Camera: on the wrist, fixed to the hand. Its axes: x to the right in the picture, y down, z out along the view.
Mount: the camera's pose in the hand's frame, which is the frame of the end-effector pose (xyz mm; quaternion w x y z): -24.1 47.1 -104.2 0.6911 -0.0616 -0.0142 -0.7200
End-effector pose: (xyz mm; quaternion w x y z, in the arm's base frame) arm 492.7 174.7 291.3 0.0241 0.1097 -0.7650 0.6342
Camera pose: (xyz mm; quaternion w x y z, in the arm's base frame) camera 496.2 287.7 261.9 0.4692 0.6341 -0.4891 0.3722
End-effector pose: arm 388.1 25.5 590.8 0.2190 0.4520 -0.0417 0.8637
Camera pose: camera 301.0 3.0 516.2 0.8005 0.3412 0.2403 0.4302
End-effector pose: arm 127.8 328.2 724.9 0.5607 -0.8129 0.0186 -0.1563
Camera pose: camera 83.1 221.3 709.7 0.2252 -0.6120 -0.5708 -0.4990
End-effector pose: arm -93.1 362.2 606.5 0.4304 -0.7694 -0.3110 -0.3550
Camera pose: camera -98.6 245.5 605.4 0.0100 0.3394 0.7532 0.5635
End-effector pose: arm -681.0 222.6 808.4 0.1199 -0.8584 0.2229 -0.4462
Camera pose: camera -791.5 192.6 831.9 0.2881 0.7674 0.4382 0.3688
